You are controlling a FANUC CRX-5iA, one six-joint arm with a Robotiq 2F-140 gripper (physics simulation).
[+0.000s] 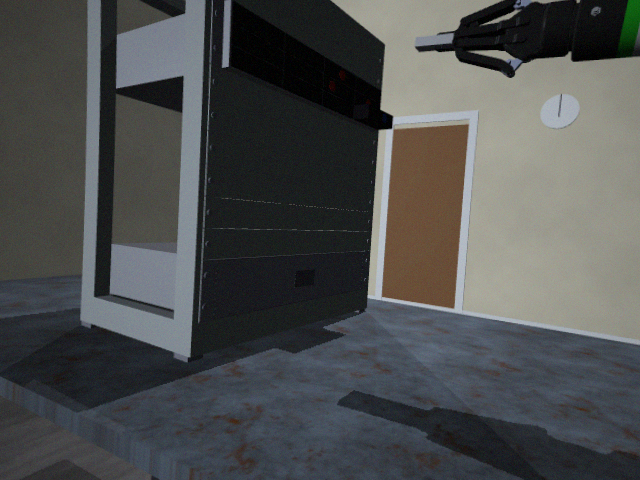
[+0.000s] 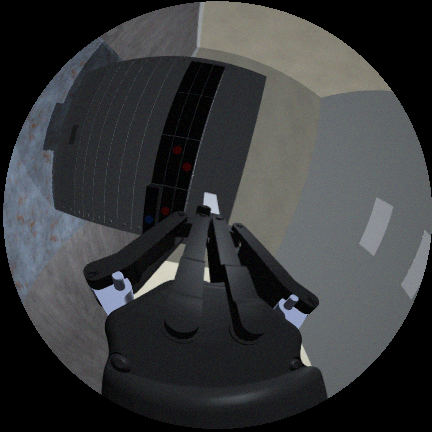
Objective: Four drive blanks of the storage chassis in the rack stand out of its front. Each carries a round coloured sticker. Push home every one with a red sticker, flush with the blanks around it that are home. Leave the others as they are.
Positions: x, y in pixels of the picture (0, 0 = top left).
Labels:
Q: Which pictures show the rack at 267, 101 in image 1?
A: Image 1 and image 2: all of them.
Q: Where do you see a rack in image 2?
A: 134, 122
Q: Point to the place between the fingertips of my gripper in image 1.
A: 417, 44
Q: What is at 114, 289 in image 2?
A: My gripper.

